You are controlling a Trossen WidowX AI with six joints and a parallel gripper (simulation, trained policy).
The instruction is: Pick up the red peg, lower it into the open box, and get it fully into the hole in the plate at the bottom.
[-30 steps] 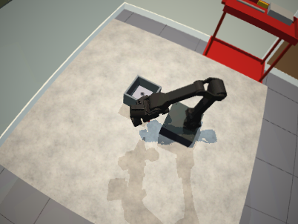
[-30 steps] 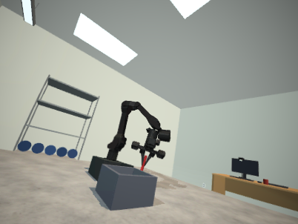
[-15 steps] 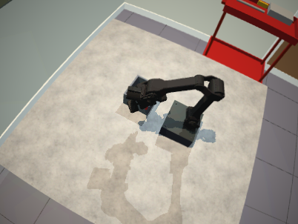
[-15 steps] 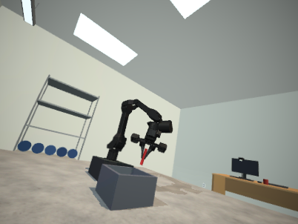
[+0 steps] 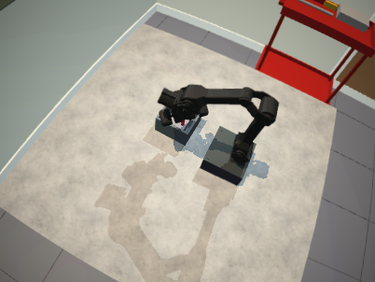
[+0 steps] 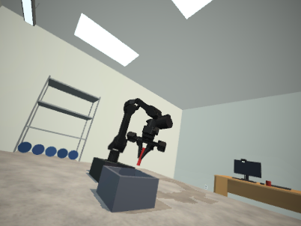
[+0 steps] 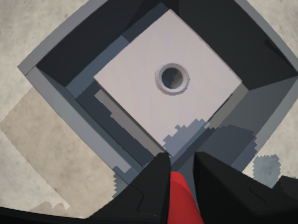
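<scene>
My gripper tip is now 20 mm short of the plate, 50 mm to the left of it and 100 mm above it. From my gripper tip the other things lie so: red peg 10 mm behind, 20 mm to the left, 10 mm above; grey box 20 mm ahead, 50 mm to the right, 120 mm below.
</scene>
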